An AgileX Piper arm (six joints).
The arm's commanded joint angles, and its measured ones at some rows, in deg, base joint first. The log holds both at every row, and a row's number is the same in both.
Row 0, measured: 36.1, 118.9, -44.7, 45.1, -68.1, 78.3
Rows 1 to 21, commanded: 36.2, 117.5, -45.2, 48.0, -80.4, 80.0; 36.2, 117.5, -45.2, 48.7, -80.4, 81.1; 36.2, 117.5, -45.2, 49.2, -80.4, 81.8; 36.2, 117.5, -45.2, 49.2, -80.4, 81.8; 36.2, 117.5, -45.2, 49.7, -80.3, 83.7; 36.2, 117.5, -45.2, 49.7, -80.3, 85.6; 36.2, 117.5, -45.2, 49.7, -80.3, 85.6; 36.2, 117.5, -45.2, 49.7, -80.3, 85.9; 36.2, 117.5, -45.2, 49.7, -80.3, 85.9; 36.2, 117.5, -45.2, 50.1, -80.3, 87.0; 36.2, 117.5, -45.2, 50.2, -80.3, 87.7; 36.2, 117.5, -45.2, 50.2, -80.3, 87.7; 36.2, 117.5, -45.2, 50.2, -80.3, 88.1; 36.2, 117.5, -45.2, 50.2, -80.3, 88.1; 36.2, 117.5, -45.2, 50.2, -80.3, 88.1; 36.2, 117.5, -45.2, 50.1, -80.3, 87.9; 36.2, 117.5, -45.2, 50.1, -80.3, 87.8; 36.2, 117.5, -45.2, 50.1, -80.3, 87.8; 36.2, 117.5, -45.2, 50.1, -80.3, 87.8; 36.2, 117.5, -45.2, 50.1, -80.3, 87.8; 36.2, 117.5, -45.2, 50.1, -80.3, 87.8
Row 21, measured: 36.2, 118.7, -44.9, 46.2, -67.7, 87.2
